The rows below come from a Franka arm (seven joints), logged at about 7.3 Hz.
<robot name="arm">
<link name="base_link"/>
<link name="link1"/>
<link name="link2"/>
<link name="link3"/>
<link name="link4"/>
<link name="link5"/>
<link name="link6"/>
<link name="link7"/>
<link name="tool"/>
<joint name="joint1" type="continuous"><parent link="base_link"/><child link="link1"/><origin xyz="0 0 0.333" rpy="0 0 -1.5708"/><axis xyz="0 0 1"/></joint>
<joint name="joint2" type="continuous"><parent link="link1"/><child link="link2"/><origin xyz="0 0 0" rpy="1.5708 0 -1.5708"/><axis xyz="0 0 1"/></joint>
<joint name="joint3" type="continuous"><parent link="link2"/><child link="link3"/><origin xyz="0 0.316 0" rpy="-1.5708 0 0"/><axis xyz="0 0 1"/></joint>
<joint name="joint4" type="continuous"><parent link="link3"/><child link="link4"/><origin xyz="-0.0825 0 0" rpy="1.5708 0 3.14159"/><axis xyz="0 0 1"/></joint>
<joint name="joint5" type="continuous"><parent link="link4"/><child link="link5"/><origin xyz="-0.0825 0.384 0" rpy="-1.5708 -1.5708 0"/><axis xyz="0 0 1"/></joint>
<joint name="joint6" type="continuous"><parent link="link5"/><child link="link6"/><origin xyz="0 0 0" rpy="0 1.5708 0"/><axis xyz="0 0 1"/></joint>
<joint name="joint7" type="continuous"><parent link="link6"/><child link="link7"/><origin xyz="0 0.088 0" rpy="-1.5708 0 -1.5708"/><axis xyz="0 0 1"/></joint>
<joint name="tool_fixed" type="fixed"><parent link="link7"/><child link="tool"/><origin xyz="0 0 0.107" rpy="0 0 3.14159"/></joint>
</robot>
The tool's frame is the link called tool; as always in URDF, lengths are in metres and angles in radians. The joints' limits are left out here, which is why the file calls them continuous.
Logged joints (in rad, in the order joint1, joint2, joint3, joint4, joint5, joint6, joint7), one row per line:
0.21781, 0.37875, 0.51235, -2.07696, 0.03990, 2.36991, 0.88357
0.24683, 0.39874, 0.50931, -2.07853, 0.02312, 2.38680, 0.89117
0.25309, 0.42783, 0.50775, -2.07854, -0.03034, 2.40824, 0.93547
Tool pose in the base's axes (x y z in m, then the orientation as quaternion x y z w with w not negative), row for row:
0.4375, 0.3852, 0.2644, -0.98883, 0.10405, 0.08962, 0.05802
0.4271, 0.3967, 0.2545, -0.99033, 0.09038, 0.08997, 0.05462
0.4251, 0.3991, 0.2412, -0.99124, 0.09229, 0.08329, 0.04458
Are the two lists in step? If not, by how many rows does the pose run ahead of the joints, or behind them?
They are in step.
